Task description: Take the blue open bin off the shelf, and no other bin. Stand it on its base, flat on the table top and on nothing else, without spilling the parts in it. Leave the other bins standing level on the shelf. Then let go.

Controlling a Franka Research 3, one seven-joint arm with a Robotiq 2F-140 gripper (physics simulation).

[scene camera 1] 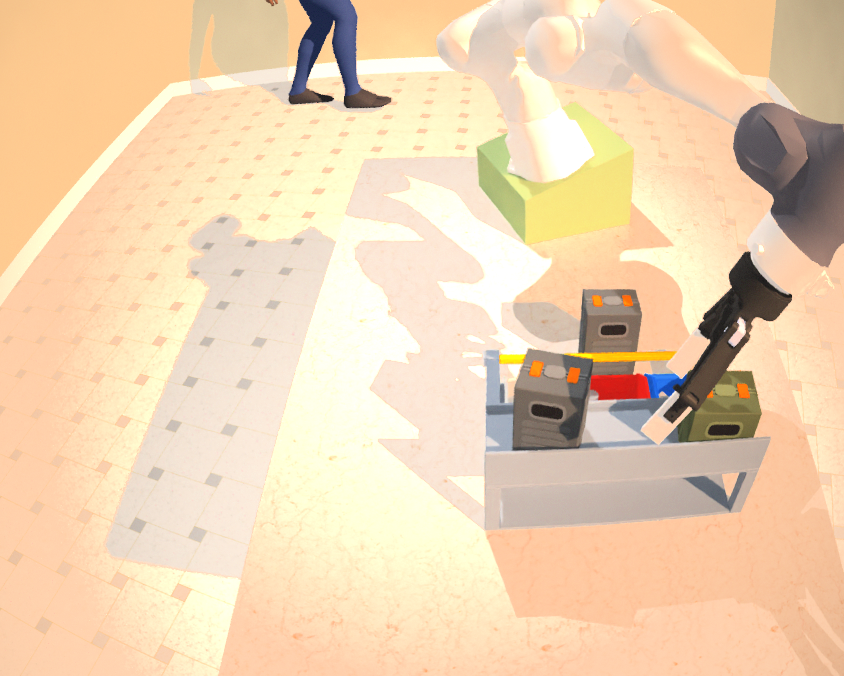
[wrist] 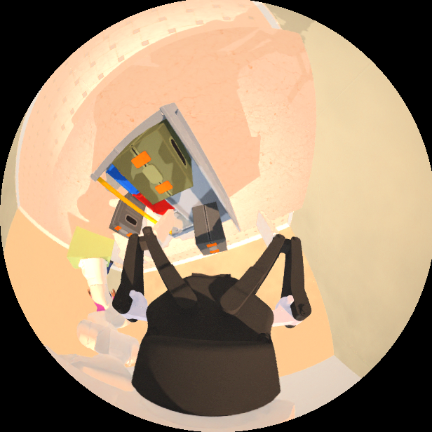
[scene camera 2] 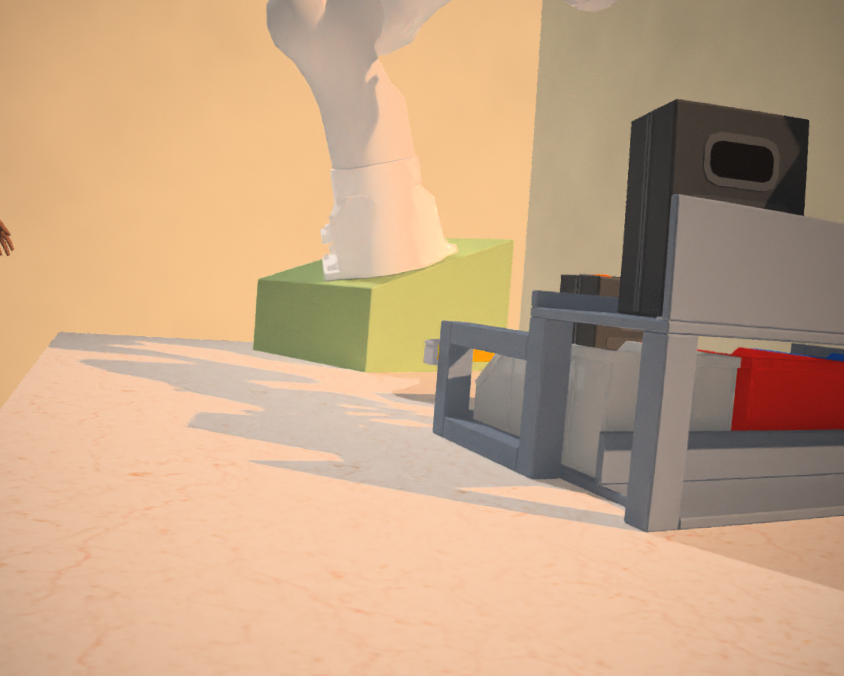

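The blue open bin [scene camera 1: 662,383] [wrist: 120,179] stands in the lower tier of the grey shelf [scene camera 1: 598,468] [scene camera 2: 655,436] [wrist: 197,155], beside the red bin [scene camera 1: 619,387] [scene camera 2: 789,390] [wrist: 155,202]. In the wrist view the green case hides most of the blue bin; in scene camera 1 a finger covers part of it. A pale grey bin [scene camera 2: 591,401] stands on the red bin's other side. My gripper [scene camera 1: 674,388] [wrist: 215,216] is open and empty, tilted, with its fingertips around the shelf's top, left of the green case in scene camera 1. Contact cannot be told. The parts in the blue bin are hidden.
On the shelf top stand a green case [scene camera 1: 736,408] [wrist: 160,165] and a dark grey case [scene camera 1: 553,404] [wrist: 207,225]. Another grey case [scene camera 1: 611,327] [wrist: 127,215] stands behind the shelf, past the yellow bar [scene camera 1: 598,357] [wrist: 125,197]. The arm's base stands on a green block [scene camera 1: 577,211] [scene camera 2: 436,316].
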